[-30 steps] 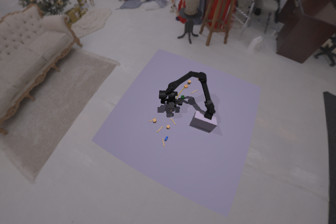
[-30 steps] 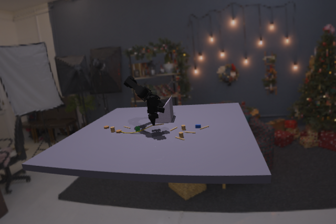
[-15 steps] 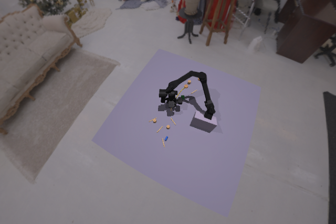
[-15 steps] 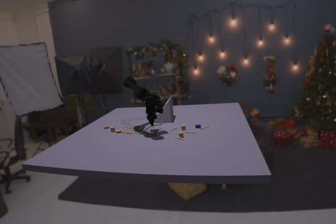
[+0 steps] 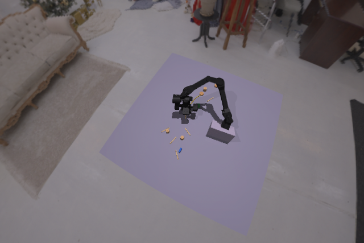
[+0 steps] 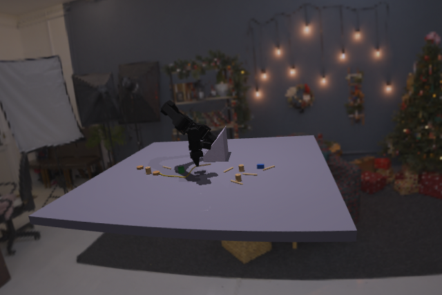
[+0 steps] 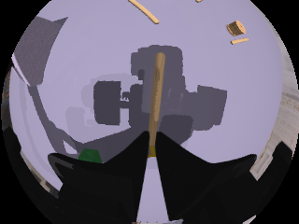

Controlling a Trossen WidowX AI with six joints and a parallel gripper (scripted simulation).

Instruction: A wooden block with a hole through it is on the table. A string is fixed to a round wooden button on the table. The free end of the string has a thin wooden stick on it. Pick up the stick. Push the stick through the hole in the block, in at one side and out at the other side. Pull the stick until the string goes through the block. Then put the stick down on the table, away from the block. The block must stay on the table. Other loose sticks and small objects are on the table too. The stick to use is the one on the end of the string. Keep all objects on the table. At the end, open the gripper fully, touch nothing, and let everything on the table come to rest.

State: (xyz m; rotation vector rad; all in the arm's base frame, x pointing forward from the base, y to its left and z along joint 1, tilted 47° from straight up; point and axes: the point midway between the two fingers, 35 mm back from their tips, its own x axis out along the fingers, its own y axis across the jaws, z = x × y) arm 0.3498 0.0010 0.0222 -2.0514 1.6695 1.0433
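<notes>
The round wooden button lies 4 cm behind my gripper tip, 26 cm to the right of it and 5 cm below it. The rest, counted from my gripper tip: blue block: 10 cm behind, 31 cm to the left, 4 cm below; green block: 6 cm behind, 12 cm to the right, 4 cm below; thin wooden stick: 1 cm behind, 1 cm to the left.
</notes>
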